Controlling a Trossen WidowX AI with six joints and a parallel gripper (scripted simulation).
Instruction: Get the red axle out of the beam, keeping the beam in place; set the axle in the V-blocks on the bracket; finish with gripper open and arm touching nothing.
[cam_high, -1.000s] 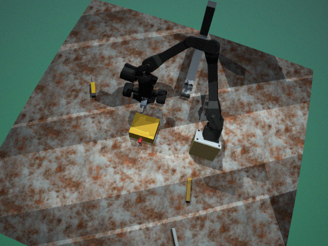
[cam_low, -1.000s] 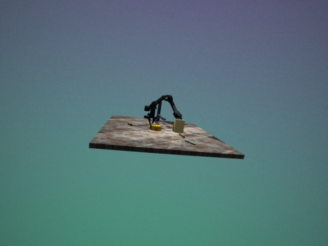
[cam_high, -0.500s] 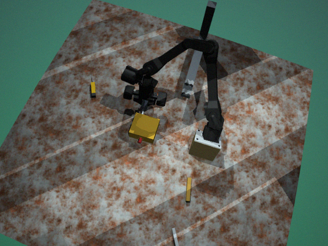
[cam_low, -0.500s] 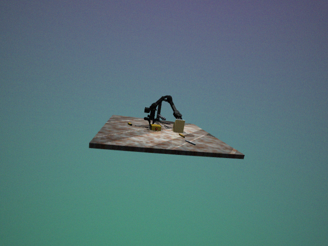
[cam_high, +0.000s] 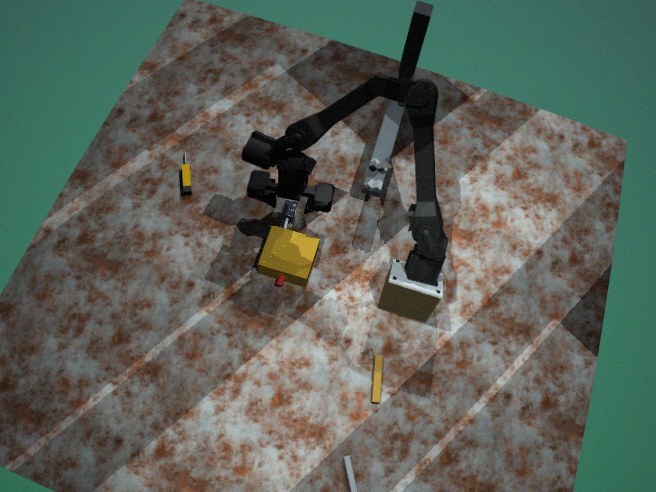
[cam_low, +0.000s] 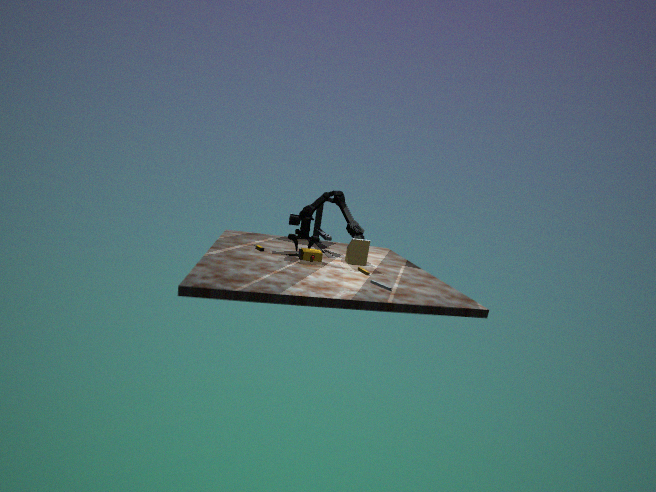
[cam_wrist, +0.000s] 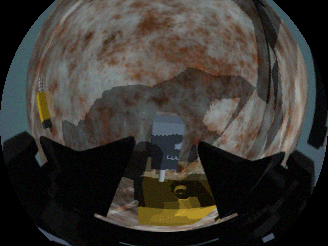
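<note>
The yellow beam is 12 cm to the left of my gripper tip, 3 cm behind it and 1 cm above it. The rest, counted from my gripper tip: grey bar 57 cm to the left, 26 cm behind, 1 cm below.
</note>
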